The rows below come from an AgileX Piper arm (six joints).
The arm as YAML. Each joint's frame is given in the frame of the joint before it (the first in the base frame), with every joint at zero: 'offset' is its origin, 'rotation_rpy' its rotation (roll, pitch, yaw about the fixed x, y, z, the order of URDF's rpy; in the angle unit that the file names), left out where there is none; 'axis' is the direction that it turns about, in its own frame. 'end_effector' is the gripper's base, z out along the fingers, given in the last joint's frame.
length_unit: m
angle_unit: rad
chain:
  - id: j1
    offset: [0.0, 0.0, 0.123]
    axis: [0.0, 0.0, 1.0]
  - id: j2
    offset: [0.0, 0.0, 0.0]
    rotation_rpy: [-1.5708, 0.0, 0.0]
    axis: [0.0, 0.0, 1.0]
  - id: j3
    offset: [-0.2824, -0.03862, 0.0]
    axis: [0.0, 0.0, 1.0]
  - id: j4
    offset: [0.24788, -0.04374, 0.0]
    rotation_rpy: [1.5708, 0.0, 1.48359]
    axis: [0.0, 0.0, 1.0]
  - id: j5
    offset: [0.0, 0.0, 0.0]
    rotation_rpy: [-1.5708, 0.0, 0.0]
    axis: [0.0, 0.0, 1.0]
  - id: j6
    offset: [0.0, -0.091, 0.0]
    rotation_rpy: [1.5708, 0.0, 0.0]
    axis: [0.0, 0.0, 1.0]
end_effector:
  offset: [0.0, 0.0, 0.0]
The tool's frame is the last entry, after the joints.
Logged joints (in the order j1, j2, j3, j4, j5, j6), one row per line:
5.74, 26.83, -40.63, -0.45, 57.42, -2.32
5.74, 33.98, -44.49, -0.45, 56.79, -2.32
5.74, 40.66, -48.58, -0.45, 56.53, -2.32
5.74, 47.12, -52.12, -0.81, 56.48, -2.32
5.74, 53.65, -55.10, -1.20, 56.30, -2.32
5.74, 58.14, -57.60, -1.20, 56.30, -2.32
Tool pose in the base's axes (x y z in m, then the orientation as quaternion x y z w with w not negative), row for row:
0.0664, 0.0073, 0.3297, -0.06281, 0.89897, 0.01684, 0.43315
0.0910, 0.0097, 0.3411, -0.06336, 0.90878, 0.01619, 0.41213
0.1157, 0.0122, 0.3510, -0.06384, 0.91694, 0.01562, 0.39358
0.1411, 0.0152, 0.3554, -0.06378, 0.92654, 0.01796, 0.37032
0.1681, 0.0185, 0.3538, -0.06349, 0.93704, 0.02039, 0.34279
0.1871, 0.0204, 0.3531, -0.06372, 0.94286, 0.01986, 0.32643
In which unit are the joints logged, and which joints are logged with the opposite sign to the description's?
The joints are logged in degrees. Opposite sign: j4.
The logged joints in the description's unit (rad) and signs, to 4 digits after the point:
0.1002, 0.4683, -0.7091, 0.0079, 1.0022, -0.0405
0.1002, 0.5931, -0.7765, 0.0079, 0.9912, -0.0405
0.1002, 0.7097, -0.8479, 0.0079, 0.9866, -0.0405
0.1002, 0.8224, -0.9097, 0.0141, 0.9858, -0.0405
0.1002, 0.9364, -0.9617, 0.0209, 0.9826, -0.0405
0.1002, 1.0147, -1.0053, 0.0209, 0.9826, -0.0405

